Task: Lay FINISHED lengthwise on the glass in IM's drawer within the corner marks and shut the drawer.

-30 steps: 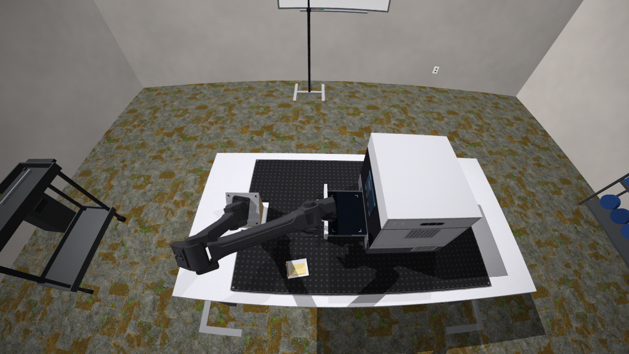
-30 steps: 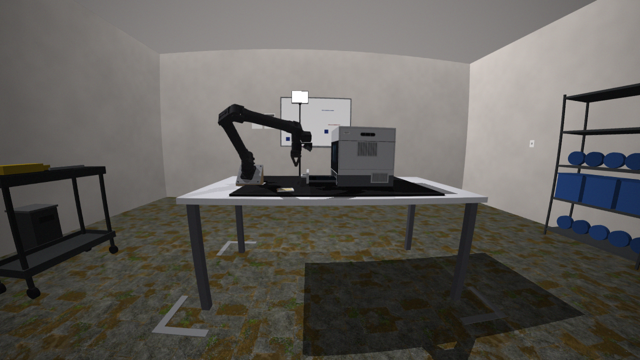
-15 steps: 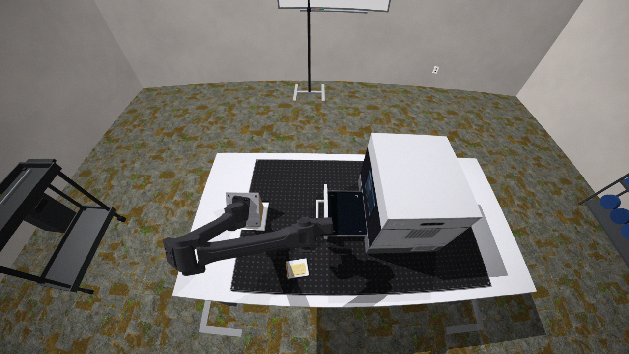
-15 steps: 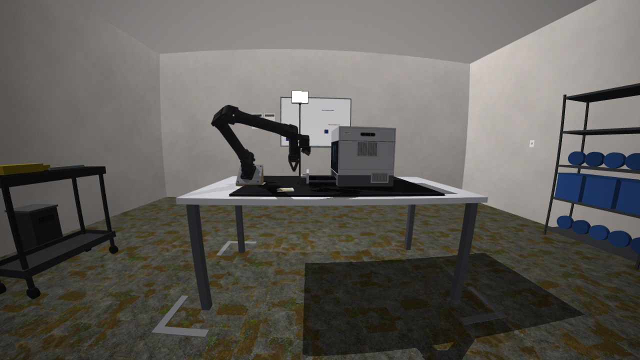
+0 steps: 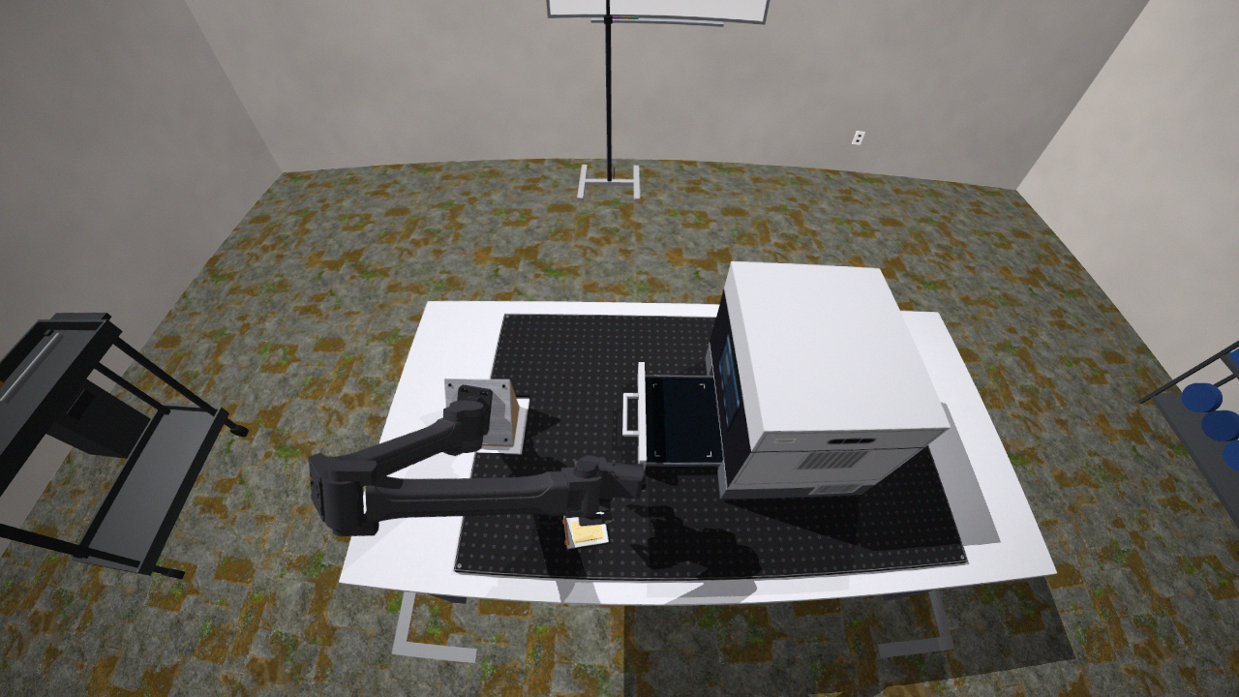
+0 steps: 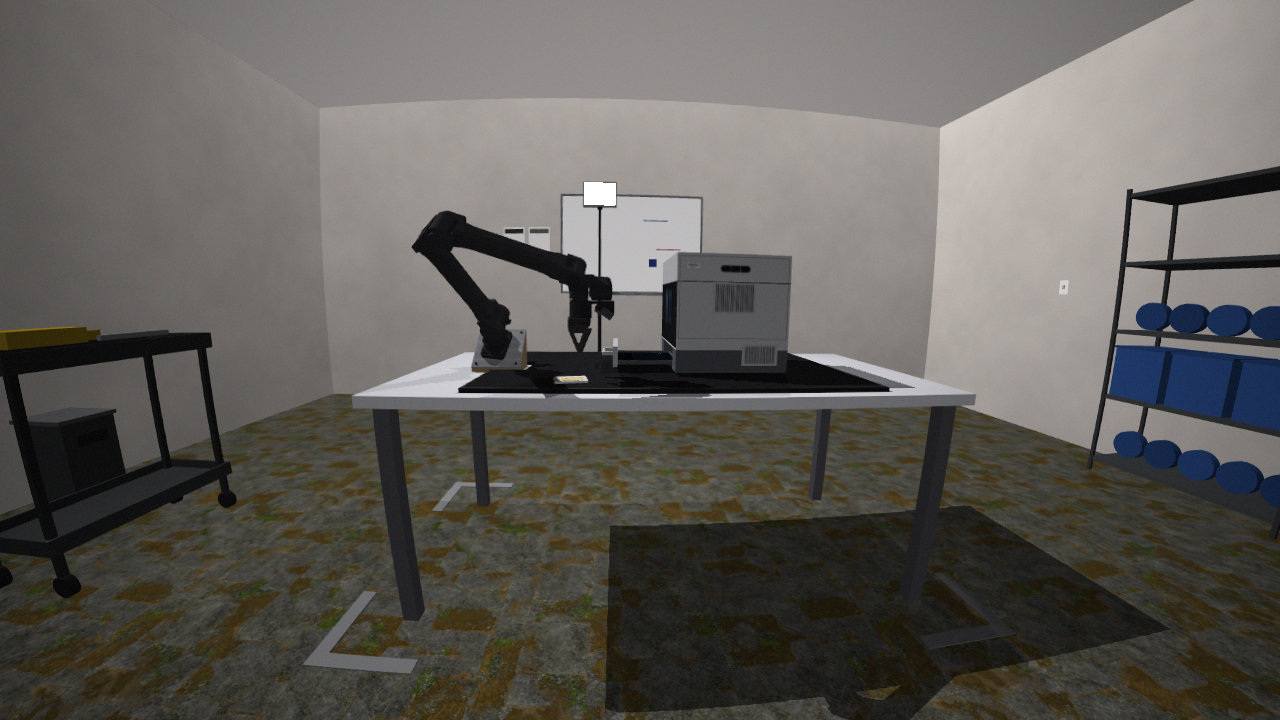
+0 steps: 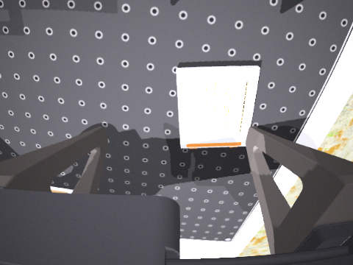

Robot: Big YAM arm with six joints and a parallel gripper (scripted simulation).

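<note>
The finished cassette is 30 mm behind my hand, 50 mm to the right of it and 90 mm below it. From my hand the other things lie so: imager drawer: 200 mm ahead, 260 mm to the left, 50 mm below.
</note>
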